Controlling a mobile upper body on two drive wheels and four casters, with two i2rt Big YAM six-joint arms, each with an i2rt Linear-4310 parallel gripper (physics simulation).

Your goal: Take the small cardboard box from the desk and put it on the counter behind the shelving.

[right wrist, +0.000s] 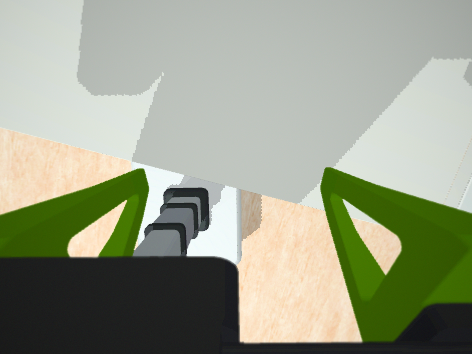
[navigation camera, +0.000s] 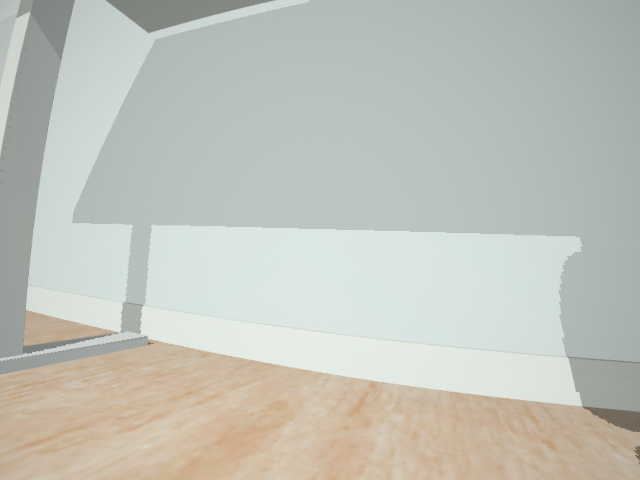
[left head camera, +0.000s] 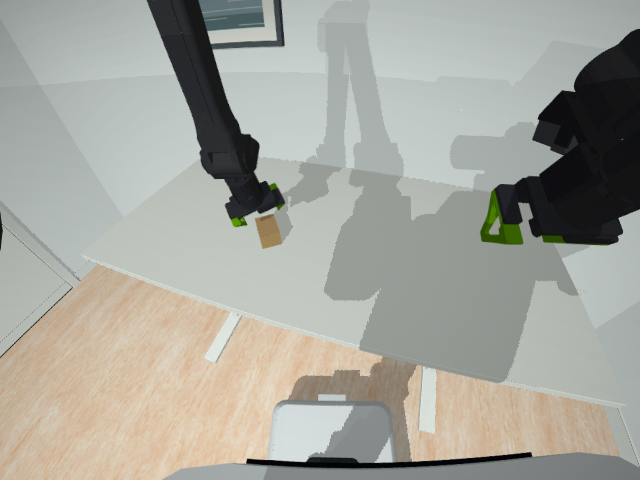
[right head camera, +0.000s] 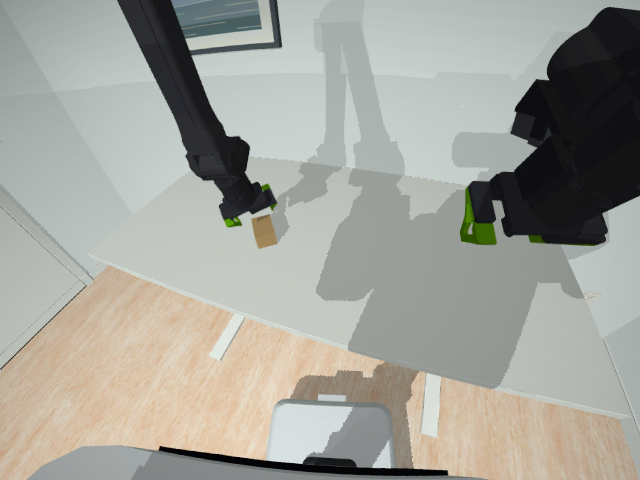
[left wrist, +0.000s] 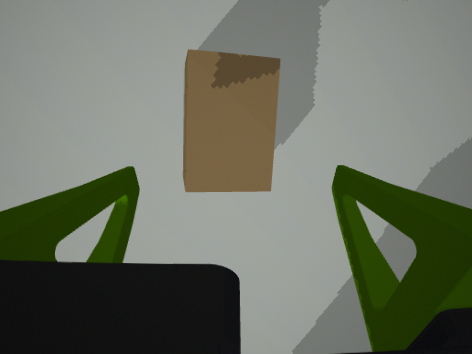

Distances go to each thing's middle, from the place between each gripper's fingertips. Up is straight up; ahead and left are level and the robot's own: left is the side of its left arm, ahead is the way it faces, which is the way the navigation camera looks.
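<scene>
Small cardboard box [left wrist: 230,100]: 20 mm ahead of my left hand, 80 mm below it.
From my right hand, the box: 32 cm ahead, 44 cm to the left, 29 cm below.
</scene>
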